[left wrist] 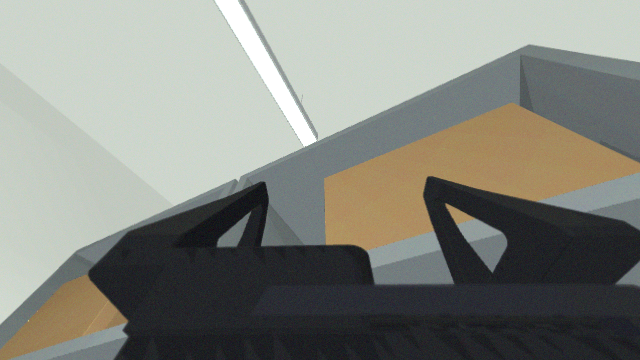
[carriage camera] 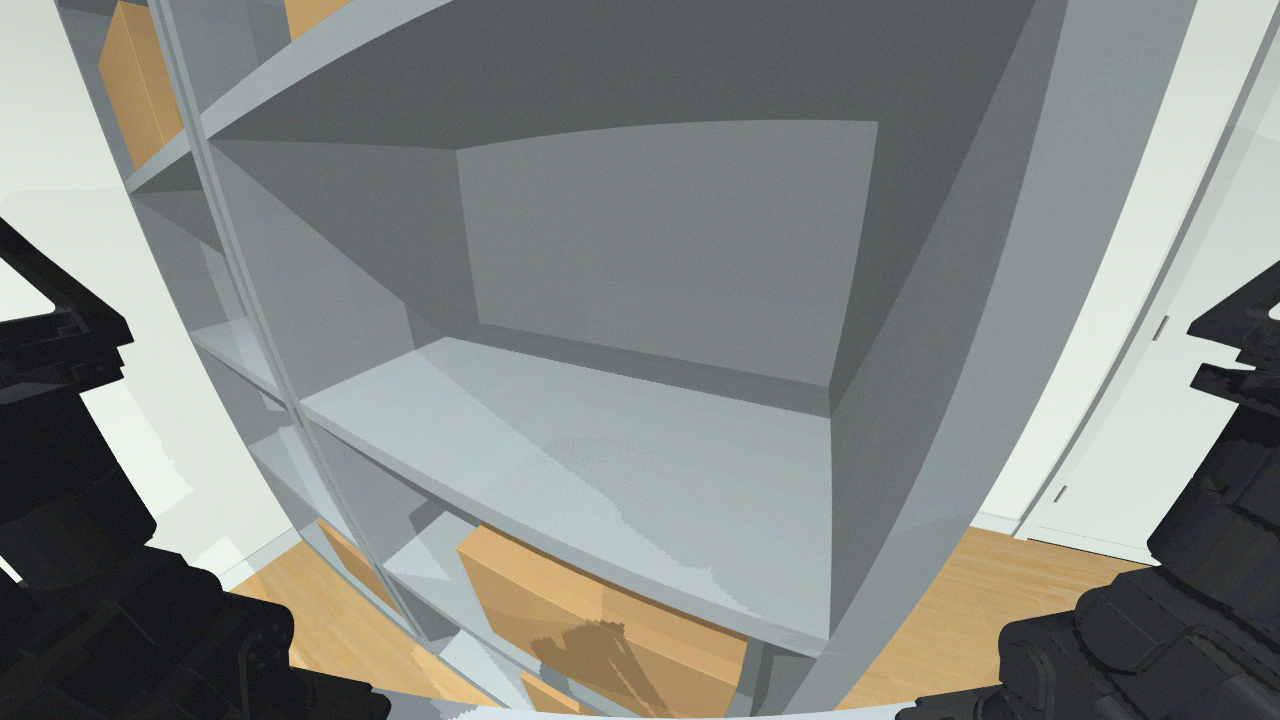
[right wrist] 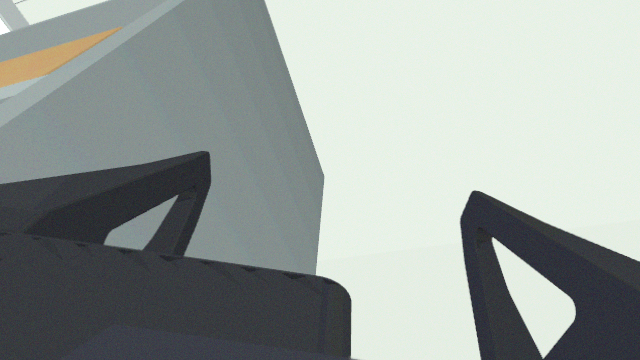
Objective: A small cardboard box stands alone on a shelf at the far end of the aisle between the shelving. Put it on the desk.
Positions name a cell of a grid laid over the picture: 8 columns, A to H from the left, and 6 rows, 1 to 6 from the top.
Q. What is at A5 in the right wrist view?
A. The right gripper.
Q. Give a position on a white door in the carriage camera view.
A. At H4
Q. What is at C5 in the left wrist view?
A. The left gripper.
